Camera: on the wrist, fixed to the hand. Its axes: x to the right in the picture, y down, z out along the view.
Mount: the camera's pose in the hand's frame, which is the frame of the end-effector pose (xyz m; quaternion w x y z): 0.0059 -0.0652 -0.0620 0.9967 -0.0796 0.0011 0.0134
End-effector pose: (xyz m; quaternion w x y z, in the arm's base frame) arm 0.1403 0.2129 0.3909 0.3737 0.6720 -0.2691 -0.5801
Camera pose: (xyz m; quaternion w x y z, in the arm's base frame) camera 0.1975 0.2575 0.3374 0.4340 0.6370 -0.2306 -0.5938
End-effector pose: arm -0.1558 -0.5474 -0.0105 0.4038 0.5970 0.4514 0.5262
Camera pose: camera -0.2246 -0.5239 -0.0639 0.4424 0.5683 0.4005 0.5665
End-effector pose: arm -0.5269 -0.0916 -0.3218 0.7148 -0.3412 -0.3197 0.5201
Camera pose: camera -0.4408 -0.1103 -0.3026 0.6787 -0.4018 -0.3547 0.5021
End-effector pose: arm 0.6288 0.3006 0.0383 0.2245 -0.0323 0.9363 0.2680
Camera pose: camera 0.6103 0.2132 0.0508 0.2166 -0.0378 0.9126 0.3446
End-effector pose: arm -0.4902 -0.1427 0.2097 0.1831 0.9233 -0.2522 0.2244
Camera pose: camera -0.4699 -0.0644 0.2496 0.2533 0.9021 -0.2814 0.2071
